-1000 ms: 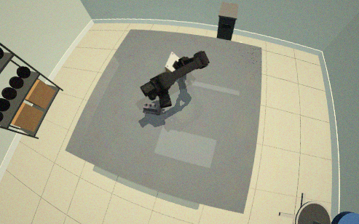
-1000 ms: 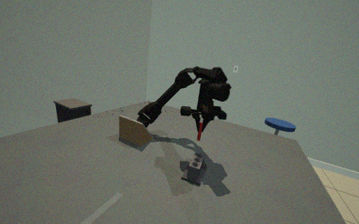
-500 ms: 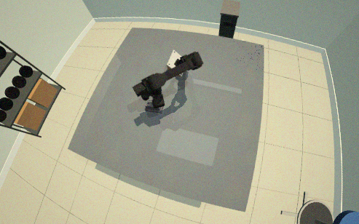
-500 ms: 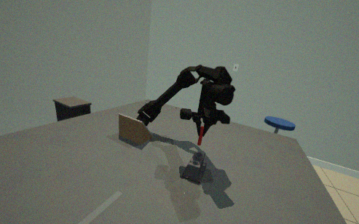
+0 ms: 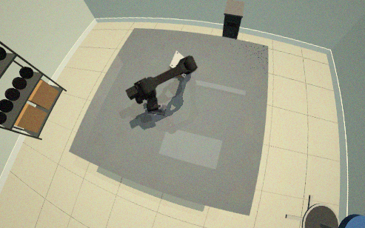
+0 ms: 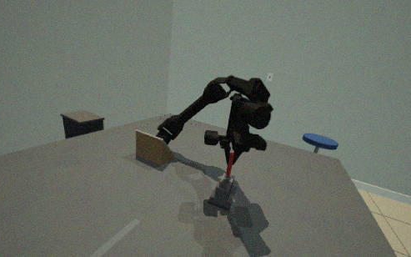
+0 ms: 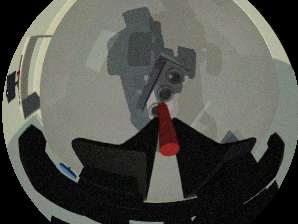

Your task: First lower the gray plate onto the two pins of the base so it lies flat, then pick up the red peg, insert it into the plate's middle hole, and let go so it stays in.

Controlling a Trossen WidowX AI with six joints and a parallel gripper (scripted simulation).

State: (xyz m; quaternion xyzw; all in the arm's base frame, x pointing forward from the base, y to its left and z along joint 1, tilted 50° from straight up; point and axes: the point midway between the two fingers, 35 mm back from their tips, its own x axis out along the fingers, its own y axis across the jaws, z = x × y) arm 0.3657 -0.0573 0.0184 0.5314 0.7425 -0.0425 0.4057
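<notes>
The gray plate is 70 mm below my gripper tip and 10 mm to the right of it. From my gripper tip the other things lie so: red peg (right at my gripper tip).
</notes>
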